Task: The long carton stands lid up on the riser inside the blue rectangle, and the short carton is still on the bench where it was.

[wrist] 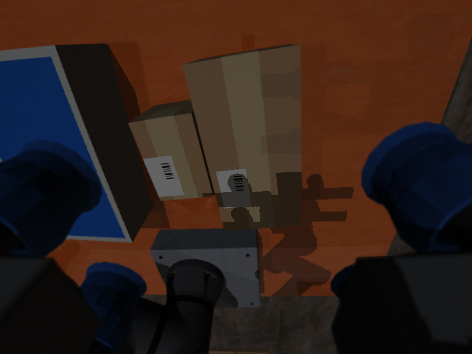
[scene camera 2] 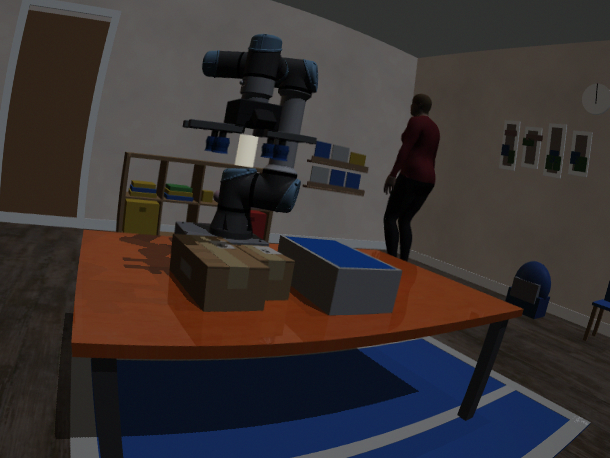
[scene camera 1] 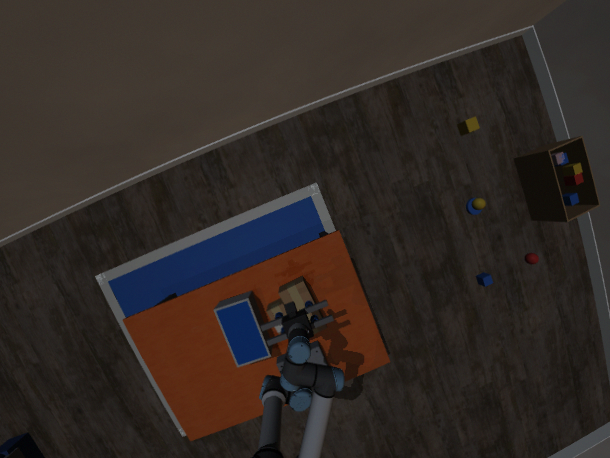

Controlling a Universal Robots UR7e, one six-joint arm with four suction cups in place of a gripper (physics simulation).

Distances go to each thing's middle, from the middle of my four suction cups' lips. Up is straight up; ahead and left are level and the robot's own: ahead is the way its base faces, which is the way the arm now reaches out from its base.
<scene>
Right now the long carton [scene camera 2: 220, 277] is 8 cm behind my suction cup, 1 cm to the right of it and 30 cm below it. Also, from my suction cup: grey riser [scene camera 2: 340, 280]: 8 cm behind, 34 cm to the left, 29 cm below; then short carton [wrist: 167, 135]: 8 cm behind, 12 cm to the left, 30 cm below.
</scene>
